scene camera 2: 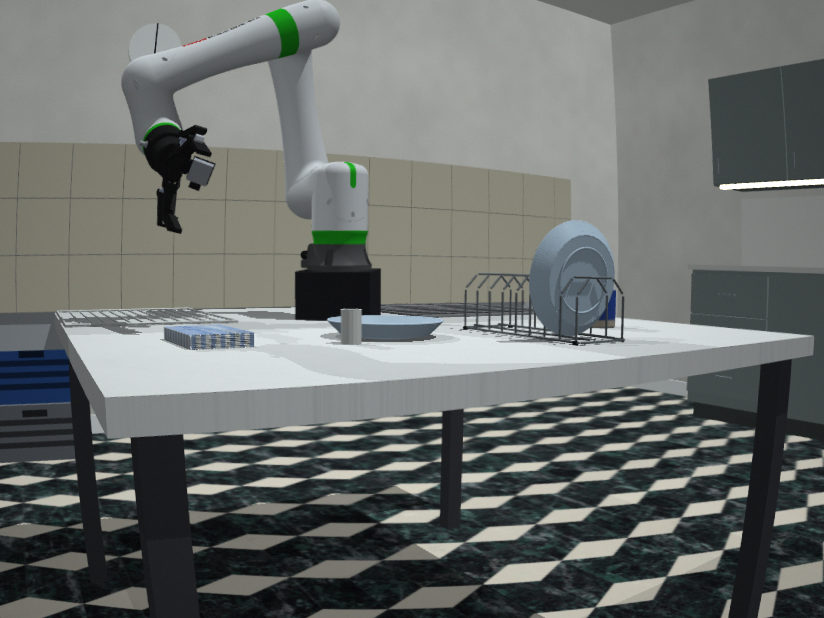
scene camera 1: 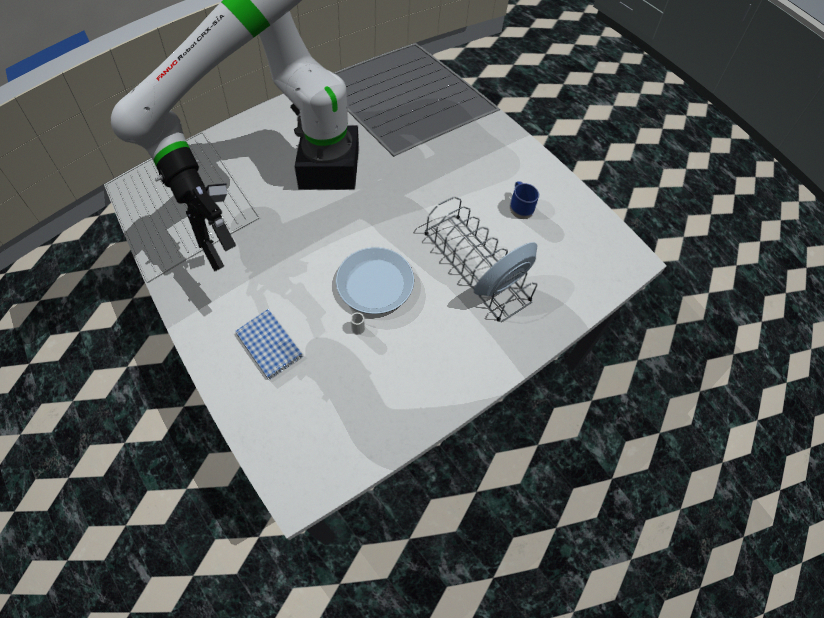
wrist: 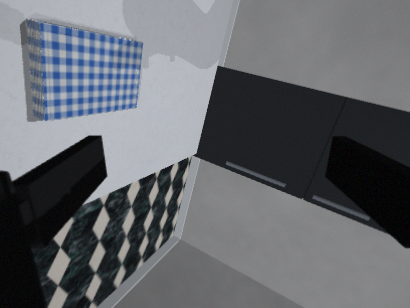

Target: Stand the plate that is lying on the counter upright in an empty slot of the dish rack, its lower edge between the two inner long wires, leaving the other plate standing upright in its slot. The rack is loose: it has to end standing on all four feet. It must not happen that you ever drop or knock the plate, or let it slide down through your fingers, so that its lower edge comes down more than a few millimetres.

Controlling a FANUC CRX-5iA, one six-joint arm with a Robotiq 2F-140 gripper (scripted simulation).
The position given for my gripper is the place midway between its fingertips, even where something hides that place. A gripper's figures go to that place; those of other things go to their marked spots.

Scene:
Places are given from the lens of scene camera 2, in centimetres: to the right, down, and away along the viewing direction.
my gripper [scene camera 2: 188,192]: -38, -20, 118
grey cup [scene camera 2: 351,319]: -9, 2, 112
grey mat [scene camera 2: 435,310]: 6, 0, 197
The marked spots on the grey mat and the grey cup are 87 cm apart.

